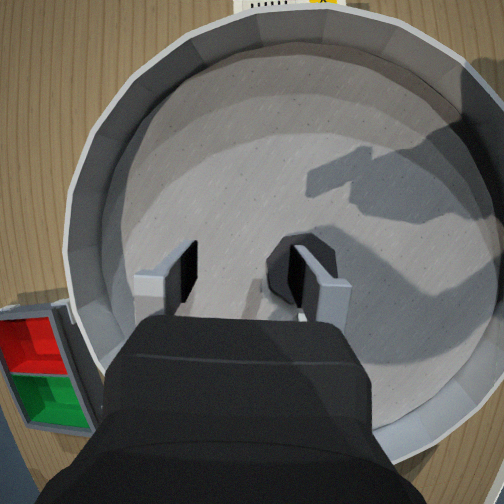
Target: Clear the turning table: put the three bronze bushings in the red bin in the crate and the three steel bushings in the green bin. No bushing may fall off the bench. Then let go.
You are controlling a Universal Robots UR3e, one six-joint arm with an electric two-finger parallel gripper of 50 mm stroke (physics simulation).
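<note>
My gripper [242, 255] is open and empty, its two fingers hanging over the grey turning table [300, 200]. No bronze bushing shows on the table. A dark grey, rounded, many-sided shape [280, 265] lies on the table right behind my right finger, which partly hides it. I cannot tell whether it is a steel bushing in shade or only shadow. The red bin [32, 345] and the green bin [50, 400] sit side by side in the grey crate at the lower left, just outside the table's rim. Both look empty in the part I see.
The turning table has a raised grey wall with a white rim [100, 150]. Wooden bench top surrounds it. Shadows of the arm [400, 195] fall across the table's right side. A white device with a yellow mark [290, 4] sits at the top edge.
</note>
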